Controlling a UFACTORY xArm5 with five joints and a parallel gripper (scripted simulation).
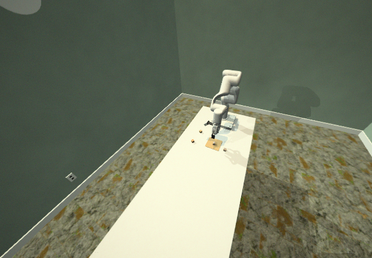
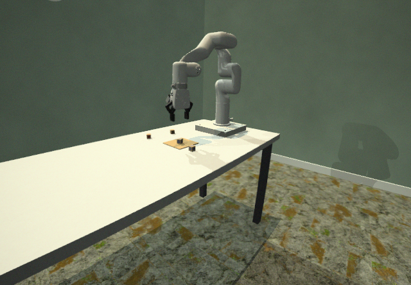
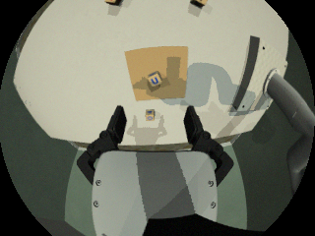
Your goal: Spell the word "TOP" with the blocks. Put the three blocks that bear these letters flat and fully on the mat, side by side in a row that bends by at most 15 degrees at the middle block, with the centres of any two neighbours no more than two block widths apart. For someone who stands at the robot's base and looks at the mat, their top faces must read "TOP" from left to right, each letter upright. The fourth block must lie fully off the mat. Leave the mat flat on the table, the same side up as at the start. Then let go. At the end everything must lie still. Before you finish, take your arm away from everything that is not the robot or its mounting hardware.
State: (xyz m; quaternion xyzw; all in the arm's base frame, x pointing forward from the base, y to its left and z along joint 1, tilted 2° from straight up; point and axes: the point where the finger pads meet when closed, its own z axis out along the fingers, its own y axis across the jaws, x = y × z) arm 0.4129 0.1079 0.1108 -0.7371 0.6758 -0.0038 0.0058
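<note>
Now: hand 14 cm above the tan mat and 1 cm past it.
</note>
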